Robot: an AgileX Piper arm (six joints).
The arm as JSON. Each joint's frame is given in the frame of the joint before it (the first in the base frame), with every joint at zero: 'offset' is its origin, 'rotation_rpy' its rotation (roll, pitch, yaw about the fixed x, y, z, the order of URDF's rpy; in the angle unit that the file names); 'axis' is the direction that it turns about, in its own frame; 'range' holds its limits. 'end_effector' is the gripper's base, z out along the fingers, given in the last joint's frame.
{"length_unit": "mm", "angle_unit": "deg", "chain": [
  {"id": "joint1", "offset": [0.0, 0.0, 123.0], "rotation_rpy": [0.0, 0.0, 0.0], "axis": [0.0, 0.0, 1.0], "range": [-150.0, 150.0]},
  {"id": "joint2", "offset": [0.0, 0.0, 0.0], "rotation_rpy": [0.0, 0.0, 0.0], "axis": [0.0, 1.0, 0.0], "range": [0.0, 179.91]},
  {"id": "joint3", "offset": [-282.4, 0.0, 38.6], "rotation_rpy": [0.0, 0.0, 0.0], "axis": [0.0, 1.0, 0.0], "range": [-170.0, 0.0]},
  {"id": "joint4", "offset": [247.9, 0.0, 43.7], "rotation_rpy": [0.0, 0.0, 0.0], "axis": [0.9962, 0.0, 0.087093], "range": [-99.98, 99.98]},
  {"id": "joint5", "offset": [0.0, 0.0, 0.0], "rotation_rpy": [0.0, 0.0, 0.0], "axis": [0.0, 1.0, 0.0], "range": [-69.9, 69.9]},
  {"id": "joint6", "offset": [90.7, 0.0, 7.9], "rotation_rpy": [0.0, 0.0, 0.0], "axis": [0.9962, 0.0, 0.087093], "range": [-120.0, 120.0]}
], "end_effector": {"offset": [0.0, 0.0, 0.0], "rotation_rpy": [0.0, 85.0, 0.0]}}
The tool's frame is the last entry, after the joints.
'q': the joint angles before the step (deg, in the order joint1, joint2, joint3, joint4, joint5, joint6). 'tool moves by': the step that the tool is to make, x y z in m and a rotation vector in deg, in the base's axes. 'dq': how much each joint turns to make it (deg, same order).
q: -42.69, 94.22, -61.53, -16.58, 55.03, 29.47
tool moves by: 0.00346, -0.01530, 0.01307, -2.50, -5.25, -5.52
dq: -1.91, 0.37, -3.42, 1.04, -1.70, 3.73
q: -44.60, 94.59, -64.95, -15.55, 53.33, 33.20
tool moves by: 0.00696, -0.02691, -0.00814, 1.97, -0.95, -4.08
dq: -2.84, 5.55, -5.55, 2.33, 0.80, 0.10
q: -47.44, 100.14, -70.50, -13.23, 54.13, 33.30
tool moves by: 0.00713, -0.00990, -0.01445, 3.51, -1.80, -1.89
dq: -1.11, 3.70, -2.03, 4.26, -0.43, -1.01
